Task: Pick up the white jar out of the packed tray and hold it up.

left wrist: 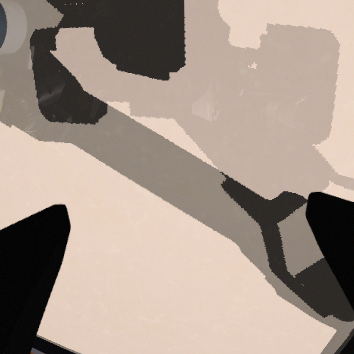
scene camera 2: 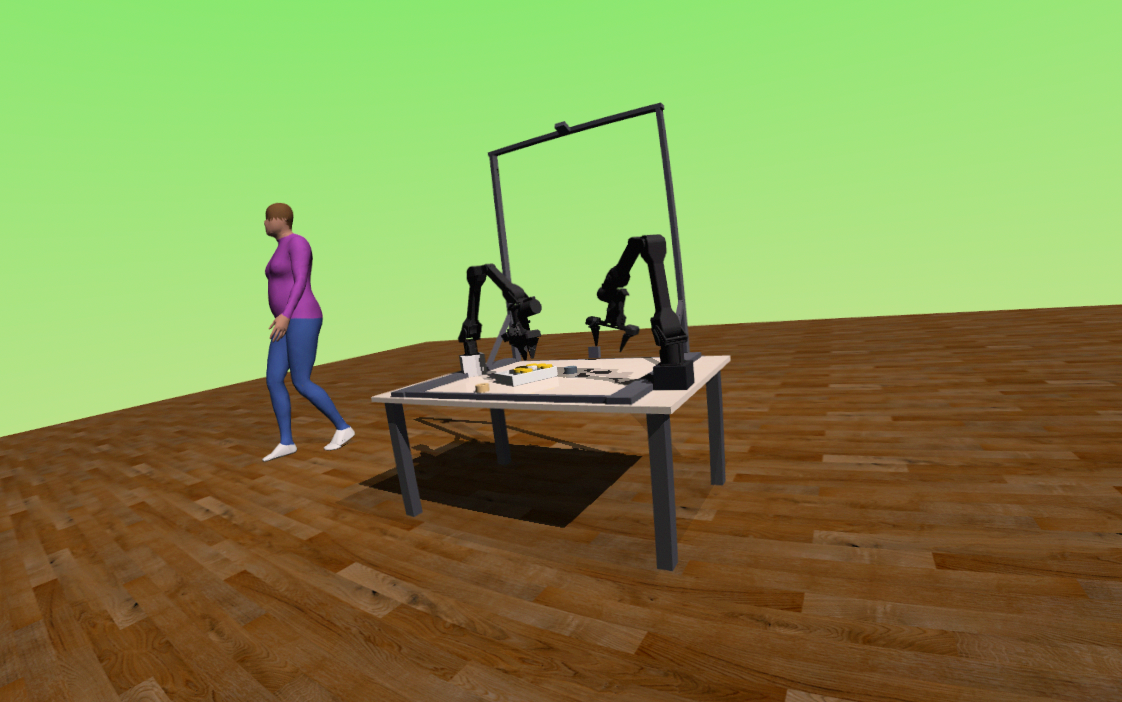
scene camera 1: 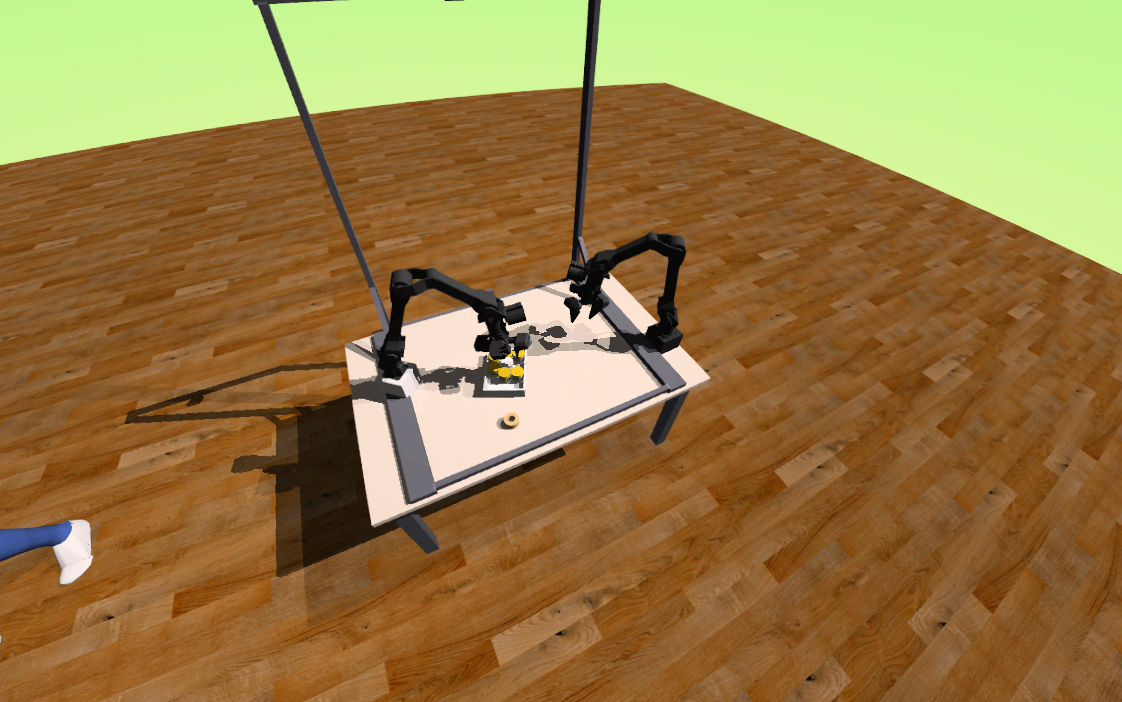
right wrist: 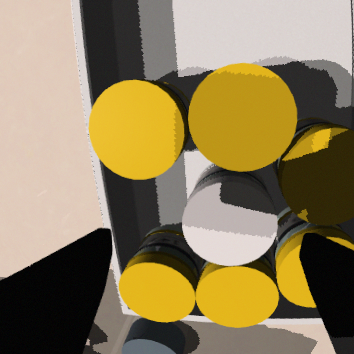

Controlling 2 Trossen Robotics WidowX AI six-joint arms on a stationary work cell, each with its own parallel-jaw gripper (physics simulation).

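Observation:
The white jar stands among several yellow-lidded jars in the white-walled tray. One yellow-lidded jar touches or nearly touches its far side and others stand below and right of it in the right wrist view. My right gripper is open and empty above the tray; in its wrist view the white jar's lid shows between the fingertips, right of their middle. My left gripper is open and empty above the table, away from the tray.
A blue-grey cylinder stands on the table just outside the tray. A tan ring lies near the front edge. A white block is at the right arm's base. A person is beyond the table.

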